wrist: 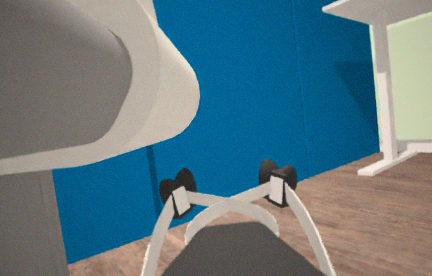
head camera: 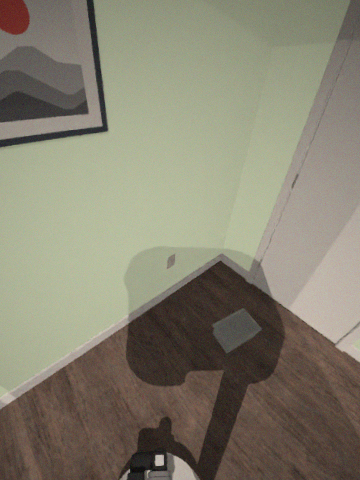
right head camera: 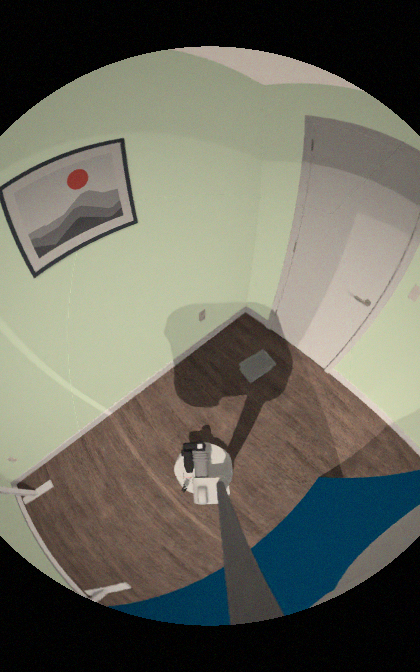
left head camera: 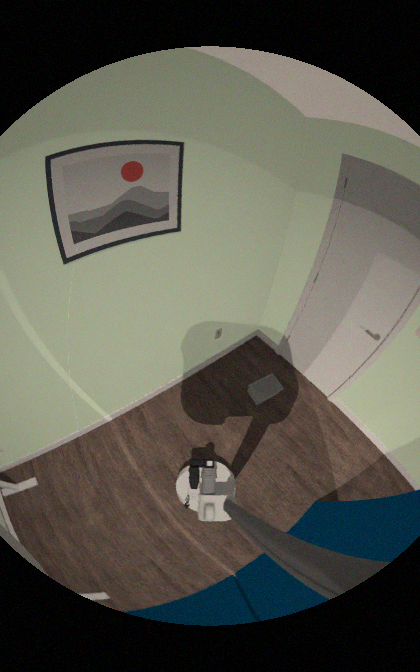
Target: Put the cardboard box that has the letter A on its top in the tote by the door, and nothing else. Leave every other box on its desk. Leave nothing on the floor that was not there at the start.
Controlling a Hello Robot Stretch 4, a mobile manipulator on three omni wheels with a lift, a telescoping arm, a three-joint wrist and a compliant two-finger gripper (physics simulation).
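Places are measured from the robot's base along level axes (x up, y left, z back), in centimetres.
Where they show: gripper, fingertip midpoint: (wrist: 227, 179).
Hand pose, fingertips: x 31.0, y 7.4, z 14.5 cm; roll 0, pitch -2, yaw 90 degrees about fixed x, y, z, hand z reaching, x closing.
After its pixels a point has its place.
My gripper (wrist: 227, 179) @[x 31.0, y 7.4, z 14.5 cm] is open in the wrist view, its two dark fingertips apart with nothing between them. A grey rectangle (head camera: 236, 330) @[x -2.5, y -56.6, z -89.5 cm] (left head camera: 265, 389) (right head camera: 257, 366) lies on the floor near the corner by the door, inside my shadow; it looks flat, and I cannot tell whether it is the tote. The cardboard box with the letter A does not show in these views. No other cardboard box shows either.
The white door (head camera: 320, 200) @[x 94.3, y -93.9, z -120.9 cm] (left head camera: 350, 305) (right head camera: 330, 270) is shut, right of the corner. A blue partition (left head camera: 365, 522) (right head camera: 295, 520) (wrist: 245, 90) @[x 49.1, y 15.6, z 119.8 cm] stands behind my base and beyond the gripper. A white desk leg (wrist: 385, 95) @[x 39.5, y 100.5, z 157.4 cm] stands at right in the wrist view. A framed picture (left head camera: 122, 215) hangs on the green wall.
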